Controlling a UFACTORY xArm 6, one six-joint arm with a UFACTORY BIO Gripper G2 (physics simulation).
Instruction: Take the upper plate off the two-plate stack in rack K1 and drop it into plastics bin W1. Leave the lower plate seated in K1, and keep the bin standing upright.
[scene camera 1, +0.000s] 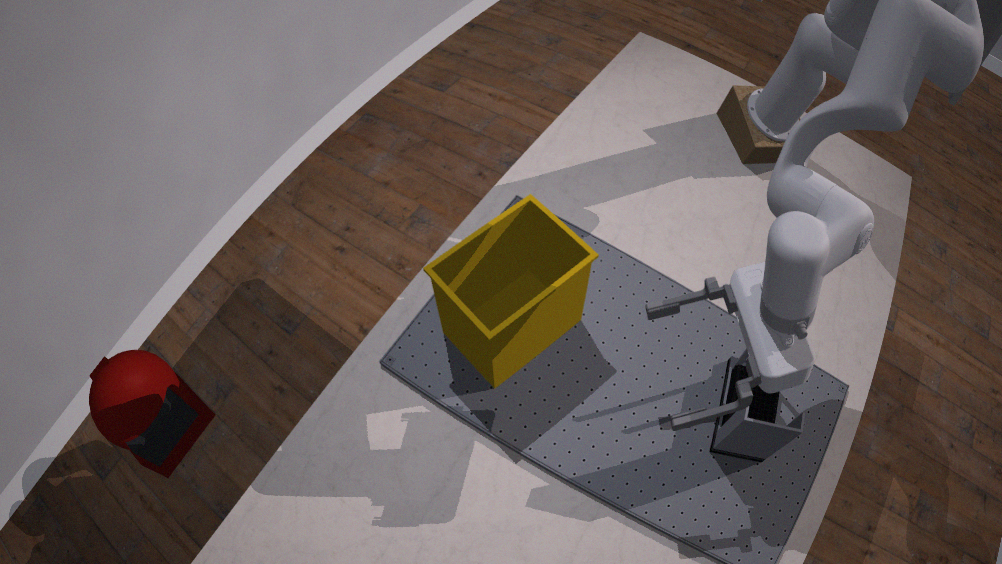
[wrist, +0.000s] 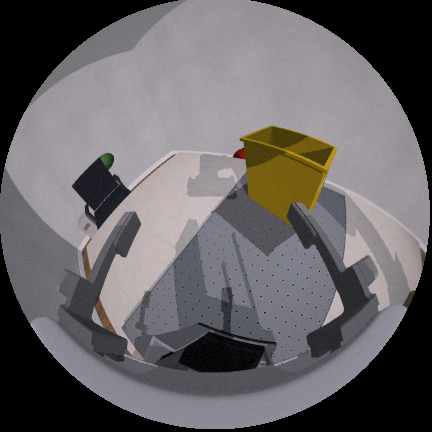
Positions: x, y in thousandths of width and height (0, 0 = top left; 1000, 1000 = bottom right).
Labels:
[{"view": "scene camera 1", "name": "my gripper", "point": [658, 650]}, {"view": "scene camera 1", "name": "yellow plastics bin W1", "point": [503, 522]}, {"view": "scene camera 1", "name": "black plate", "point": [762, 723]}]

